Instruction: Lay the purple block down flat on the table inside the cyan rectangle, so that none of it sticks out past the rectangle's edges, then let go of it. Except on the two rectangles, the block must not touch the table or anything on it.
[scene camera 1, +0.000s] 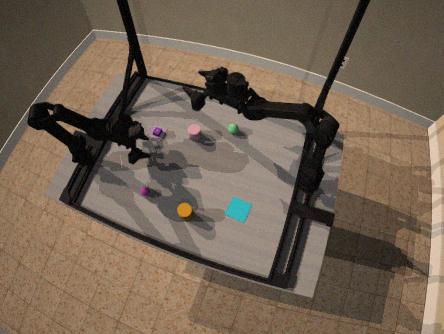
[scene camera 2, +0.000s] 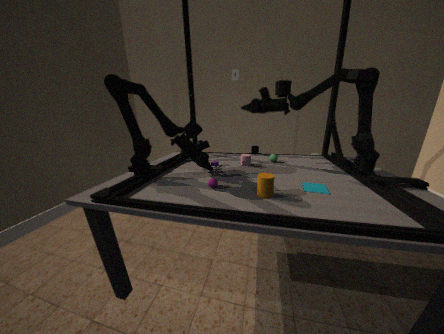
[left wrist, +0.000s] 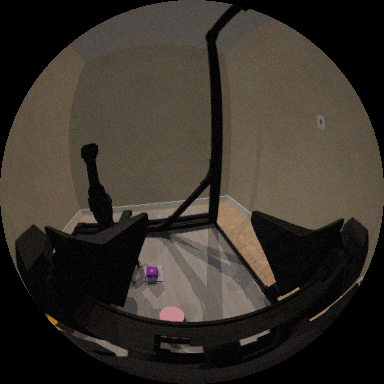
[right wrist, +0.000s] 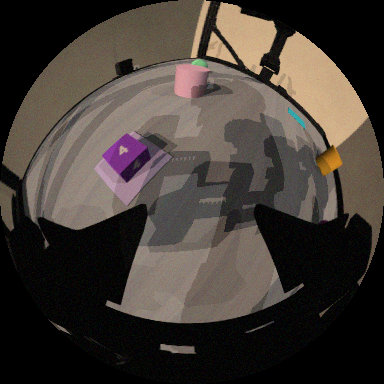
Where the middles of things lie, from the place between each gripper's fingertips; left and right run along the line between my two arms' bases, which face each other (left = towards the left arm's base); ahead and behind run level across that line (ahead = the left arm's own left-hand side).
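Pink cylinder (right wrist: 190, 79): 180 mm to the left of my right hand, 90 mm behind it and 20 mm above it. Pale lilac rectangle (right wrist: 126, 191): 20 mm to the left of the same hand, 10 mm below it and 80 mm behind it.
From my left hand, the rectangle is 160 mm to the right, 60 mm ahead and 290 mm below; the cylinder is 10 mm to the left, 60 mm ahead and 270 mm below.
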